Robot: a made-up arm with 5 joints.
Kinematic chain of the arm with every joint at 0, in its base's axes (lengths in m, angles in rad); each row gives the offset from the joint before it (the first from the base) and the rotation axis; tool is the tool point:
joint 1: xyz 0 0 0.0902 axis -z
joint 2: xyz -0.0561 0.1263 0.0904 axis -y
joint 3: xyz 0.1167 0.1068 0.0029 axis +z
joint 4: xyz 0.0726 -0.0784 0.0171 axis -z
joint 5: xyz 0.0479 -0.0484 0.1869 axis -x
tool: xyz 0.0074 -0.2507 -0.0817
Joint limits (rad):
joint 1: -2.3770..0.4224
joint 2: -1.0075..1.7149
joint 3: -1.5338..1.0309
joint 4: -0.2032..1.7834
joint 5: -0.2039..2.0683
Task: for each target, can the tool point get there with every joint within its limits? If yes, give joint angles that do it. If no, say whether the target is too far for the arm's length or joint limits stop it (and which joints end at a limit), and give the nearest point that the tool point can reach.
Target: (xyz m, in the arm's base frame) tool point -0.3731 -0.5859 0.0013
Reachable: no: joint limits stop it (at a limit: joint 2, joint 3) | nearest point -0.3085 -0.4844 0.0563 | short by 0.132 m
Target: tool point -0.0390 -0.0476 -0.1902
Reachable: no: joint limits stop it (at a limit: joint 2, joint 3) | nearest point -0.0906 -0.1106 -0.0741 | short by 0.142 m
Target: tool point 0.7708 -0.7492 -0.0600
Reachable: no: too far | nearest point 0.3171 -0.4142 0.0886 | short by 0.583 m
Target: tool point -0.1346 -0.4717 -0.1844
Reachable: no: joint limits stop it (at a limit: joint 2, joint 3) | nearest point -0.1206 -0.4227 -0.0903 | short by 0.107 m
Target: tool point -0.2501 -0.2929 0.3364
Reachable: yes | joints -1.2656 0.2371 -1.2746 0.5026 0.3707
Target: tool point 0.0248 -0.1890 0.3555
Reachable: yes | joints -1.0280 0.4553 -0.1930 0.5847 0.2811
